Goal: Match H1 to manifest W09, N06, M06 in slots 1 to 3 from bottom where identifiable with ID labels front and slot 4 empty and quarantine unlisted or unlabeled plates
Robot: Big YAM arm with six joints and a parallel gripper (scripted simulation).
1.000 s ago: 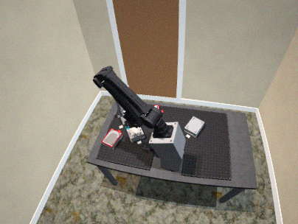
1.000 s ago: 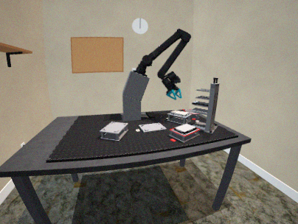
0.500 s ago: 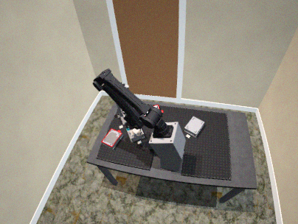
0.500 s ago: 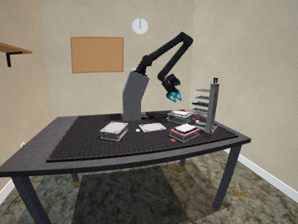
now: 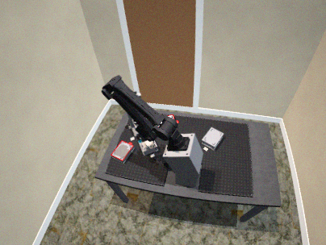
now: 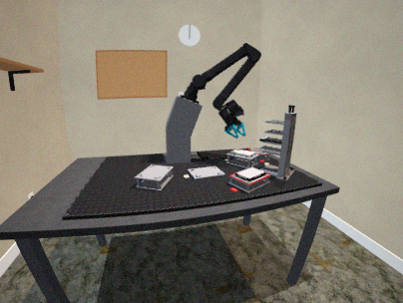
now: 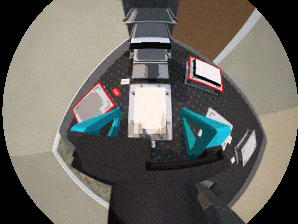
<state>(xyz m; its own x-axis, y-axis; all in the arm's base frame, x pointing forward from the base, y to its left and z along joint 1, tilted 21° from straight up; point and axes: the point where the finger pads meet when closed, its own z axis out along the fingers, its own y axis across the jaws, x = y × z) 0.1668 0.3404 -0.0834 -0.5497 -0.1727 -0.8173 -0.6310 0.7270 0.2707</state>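
Right now my hand is 2 cm short of the white well plate, 2 cm to the right of it and 10 cm above it.
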